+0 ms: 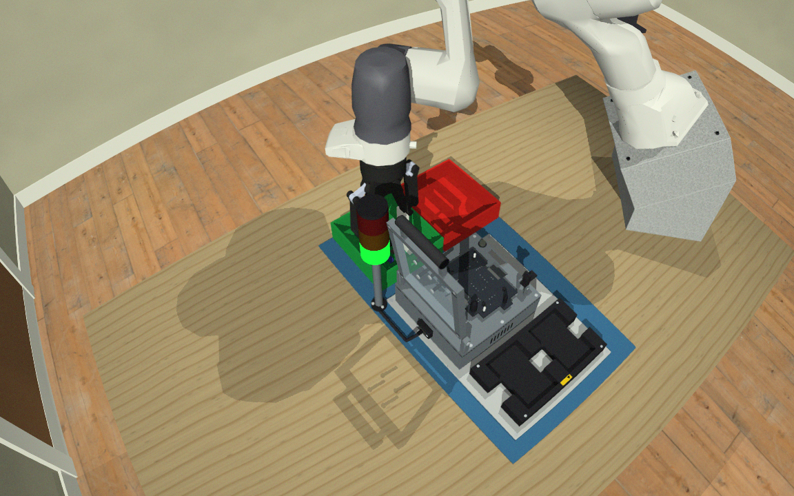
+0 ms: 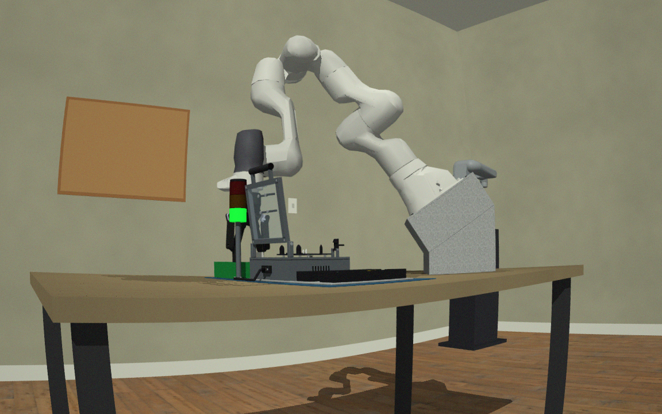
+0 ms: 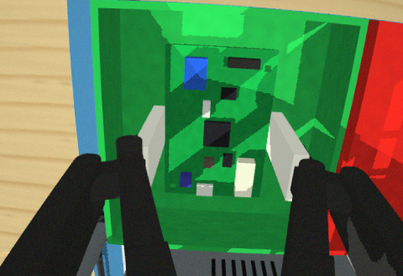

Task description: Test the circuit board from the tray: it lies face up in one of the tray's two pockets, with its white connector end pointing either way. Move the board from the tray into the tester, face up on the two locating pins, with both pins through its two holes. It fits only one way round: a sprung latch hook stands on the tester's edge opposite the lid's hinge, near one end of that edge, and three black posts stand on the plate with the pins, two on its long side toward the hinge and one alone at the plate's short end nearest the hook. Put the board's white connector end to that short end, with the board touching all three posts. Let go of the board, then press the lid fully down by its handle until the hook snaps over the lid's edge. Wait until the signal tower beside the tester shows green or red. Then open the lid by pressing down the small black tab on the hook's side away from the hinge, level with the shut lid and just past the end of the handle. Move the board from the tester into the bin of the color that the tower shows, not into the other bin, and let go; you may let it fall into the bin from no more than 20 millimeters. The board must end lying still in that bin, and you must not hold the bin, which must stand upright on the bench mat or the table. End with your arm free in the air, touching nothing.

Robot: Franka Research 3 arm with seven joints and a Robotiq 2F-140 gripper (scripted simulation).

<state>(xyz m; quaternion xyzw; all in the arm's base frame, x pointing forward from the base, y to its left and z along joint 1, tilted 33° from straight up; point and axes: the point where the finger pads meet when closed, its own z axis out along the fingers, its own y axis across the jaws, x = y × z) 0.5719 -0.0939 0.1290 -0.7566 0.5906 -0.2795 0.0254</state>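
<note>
Now: hand 2 cm above the green bin. Round my hand: red bin: 15 cm behind, 2 cm to the right, 2 cm below; then green circuit board: 2 cm below; then tester plate: 7 cm behind, 20 cm to the left, 3 cm above.
</note>
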